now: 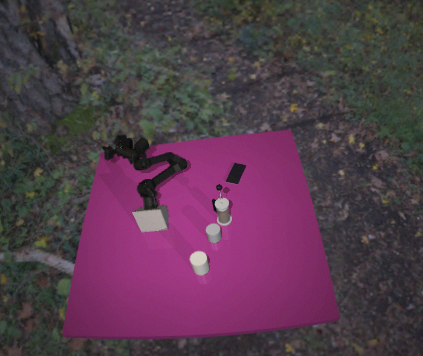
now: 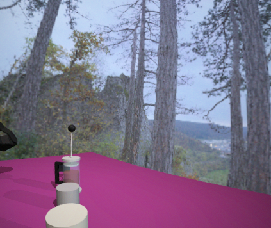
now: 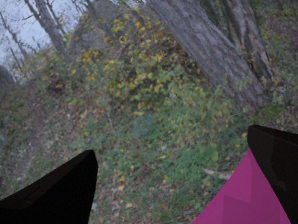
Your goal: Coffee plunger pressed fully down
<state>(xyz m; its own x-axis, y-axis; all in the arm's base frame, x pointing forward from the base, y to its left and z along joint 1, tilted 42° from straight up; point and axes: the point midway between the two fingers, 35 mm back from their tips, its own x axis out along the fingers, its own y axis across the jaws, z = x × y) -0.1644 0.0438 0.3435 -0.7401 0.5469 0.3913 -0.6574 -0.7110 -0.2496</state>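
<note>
The coffee press lies 52 cm ahead of my gripper tip, 34 cm to the right of it and 25 cm below it.
</note>
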